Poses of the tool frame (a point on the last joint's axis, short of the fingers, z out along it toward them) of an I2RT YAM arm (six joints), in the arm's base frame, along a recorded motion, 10 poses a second.
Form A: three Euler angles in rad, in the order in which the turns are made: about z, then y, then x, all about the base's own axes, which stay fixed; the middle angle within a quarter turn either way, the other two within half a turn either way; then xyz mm.
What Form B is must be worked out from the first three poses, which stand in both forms.
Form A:
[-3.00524, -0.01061, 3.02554, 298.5, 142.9, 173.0]
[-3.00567, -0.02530, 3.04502, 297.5, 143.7, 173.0]
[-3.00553, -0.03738, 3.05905, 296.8, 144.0, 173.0]
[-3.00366, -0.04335, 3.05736, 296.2, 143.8, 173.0]
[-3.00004, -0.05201, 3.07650, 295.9, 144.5, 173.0]
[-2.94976, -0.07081, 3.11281, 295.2, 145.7, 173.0]
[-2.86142, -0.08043, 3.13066, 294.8, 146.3, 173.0]
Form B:
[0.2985, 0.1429, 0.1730, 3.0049, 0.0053, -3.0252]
[0.2975, 0.1437, 0.1730, 3.0039, -0.0119, -3.0425]
[0.2968, 0.1440, 0.1730, 3.0029, -0.0257, -3.0547]
[0.2962, 0.1438, 0.1730, 3.0004, -0.0312, -3.0522]
[0.2959, 0.1445, 0.1730, 2.9968, -0.0422, -3.0698]
[0.2952, 0.1457, 0.1730, 2.9474, -0.0640, -3.0998]
[0.2948, 0.1463, 0.1730, 2.8598, -0.0743, -3.1088]

